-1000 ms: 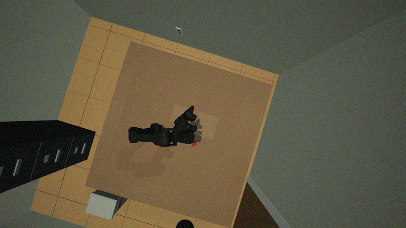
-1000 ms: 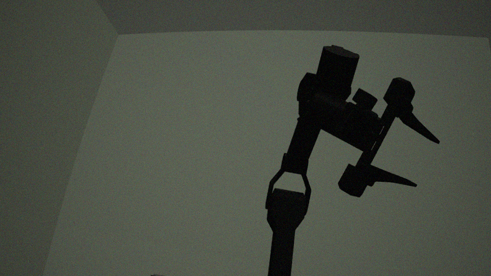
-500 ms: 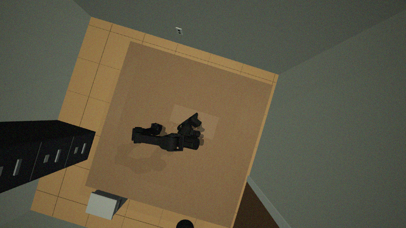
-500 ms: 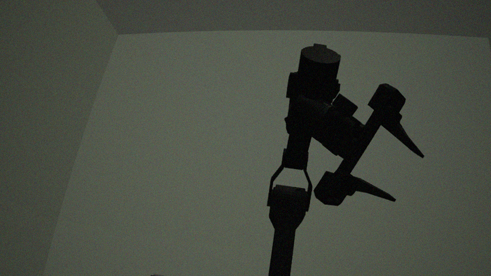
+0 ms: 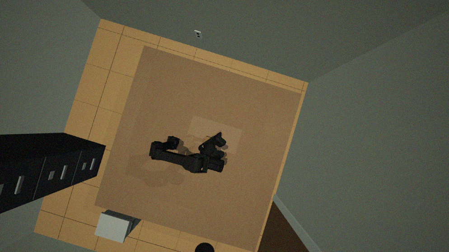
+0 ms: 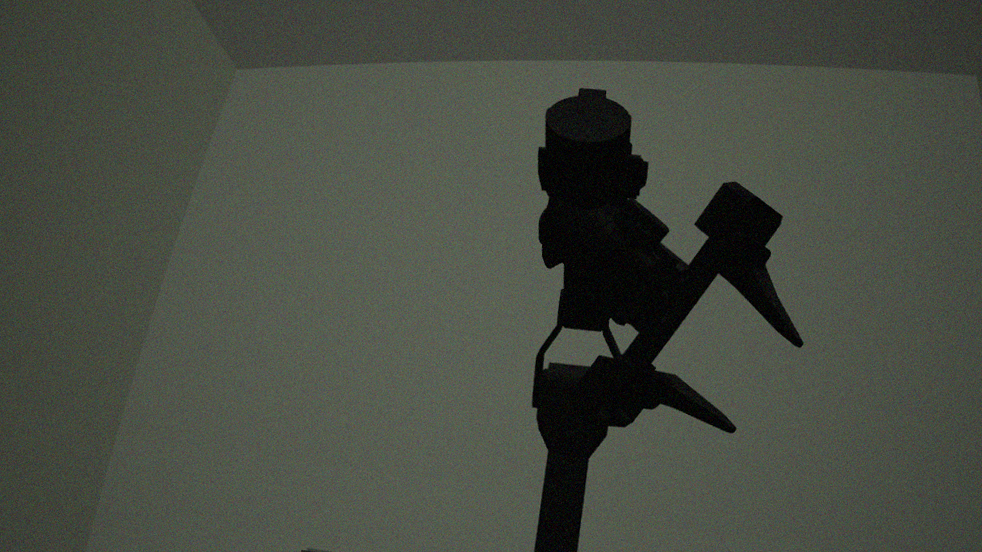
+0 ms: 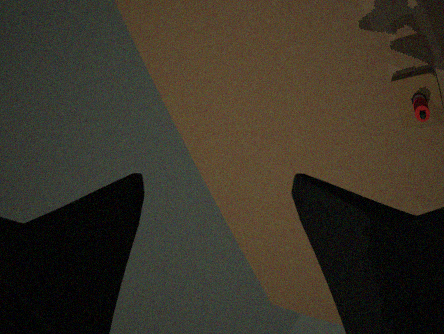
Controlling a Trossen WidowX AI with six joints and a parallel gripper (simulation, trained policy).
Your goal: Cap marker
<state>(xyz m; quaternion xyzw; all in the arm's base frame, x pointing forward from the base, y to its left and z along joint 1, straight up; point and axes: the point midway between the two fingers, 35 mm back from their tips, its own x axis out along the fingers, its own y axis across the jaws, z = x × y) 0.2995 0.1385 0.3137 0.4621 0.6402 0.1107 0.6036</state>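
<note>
Right now my gripper tip is 270 mm above the red cap, 200 mm to the left of it and 30 mm short of it. The rest, counted from my gripper tip: tan holder block (270 mm below, 80 mm to the right, 50 mm behind).
</note>
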